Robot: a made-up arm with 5 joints.
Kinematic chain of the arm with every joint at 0, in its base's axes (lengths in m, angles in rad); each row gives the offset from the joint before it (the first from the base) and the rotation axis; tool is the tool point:
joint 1: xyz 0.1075 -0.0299 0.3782 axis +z
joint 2: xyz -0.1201 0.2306 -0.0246 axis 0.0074 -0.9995 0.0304
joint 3: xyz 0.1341 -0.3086 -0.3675 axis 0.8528 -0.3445 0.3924
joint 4: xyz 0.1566 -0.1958 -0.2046 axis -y
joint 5: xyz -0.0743 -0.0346 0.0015 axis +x
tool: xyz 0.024 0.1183 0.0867
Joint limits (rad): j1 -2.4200..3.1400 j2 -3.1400..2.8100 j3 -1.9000..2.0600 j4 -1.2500..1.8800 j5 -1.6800..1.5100
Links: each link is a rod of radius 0.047 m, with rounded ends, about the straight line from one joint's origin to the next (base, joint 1, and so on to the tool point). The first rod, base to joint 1, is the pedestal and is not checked.
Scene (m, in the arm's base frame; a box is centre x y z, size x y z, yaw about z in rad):
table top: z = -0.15
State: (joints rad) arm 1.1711 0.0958 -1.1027 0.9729 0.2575
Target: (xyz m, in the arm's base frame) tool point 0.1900 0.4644 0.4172
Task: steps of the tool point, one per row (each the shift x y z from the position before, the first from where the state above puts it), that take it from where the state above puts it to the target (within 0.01 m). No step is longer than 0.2 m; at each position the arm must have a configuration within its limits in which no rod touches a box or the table.
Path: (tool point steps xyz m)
1: 0.0515 0.1529 0.0031
2: 0.0050 0.1665 0.0437
3: -0.0433 0.1535 0.0862
4: -0.0822 0.1142 0.1247
5: -0.1009 0.0551 0.1534

